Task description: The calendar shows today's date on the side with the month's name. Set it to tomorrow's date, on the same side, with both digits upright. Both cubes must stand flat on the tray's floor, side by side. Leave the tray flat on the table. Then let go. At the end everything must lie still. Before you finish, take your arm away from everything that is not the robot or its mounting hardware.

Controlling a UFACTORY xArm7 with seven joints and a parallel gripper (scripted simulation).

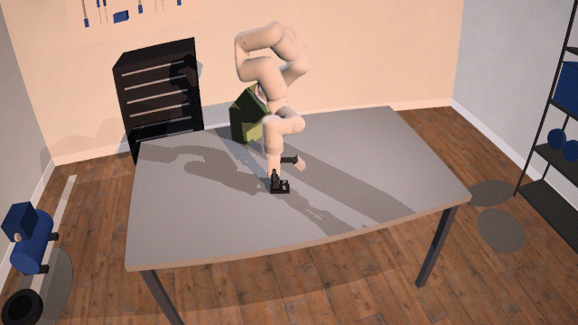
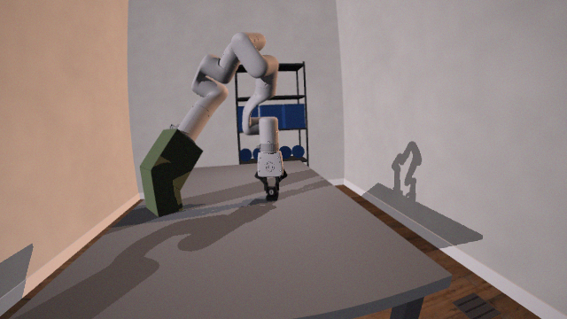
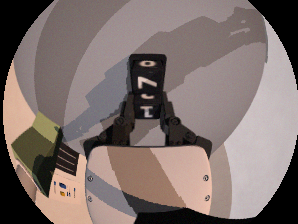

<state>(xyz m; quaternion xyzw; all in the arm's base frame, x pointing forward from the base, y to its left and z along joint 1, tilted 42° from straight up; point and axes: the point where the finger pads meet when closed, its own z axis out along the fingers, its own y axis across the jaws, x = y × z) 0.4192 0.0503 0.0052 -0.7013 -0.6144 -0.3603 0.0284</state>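
My gripper is now 20 mm to the right of the black calendar tray and 40 mm above it.
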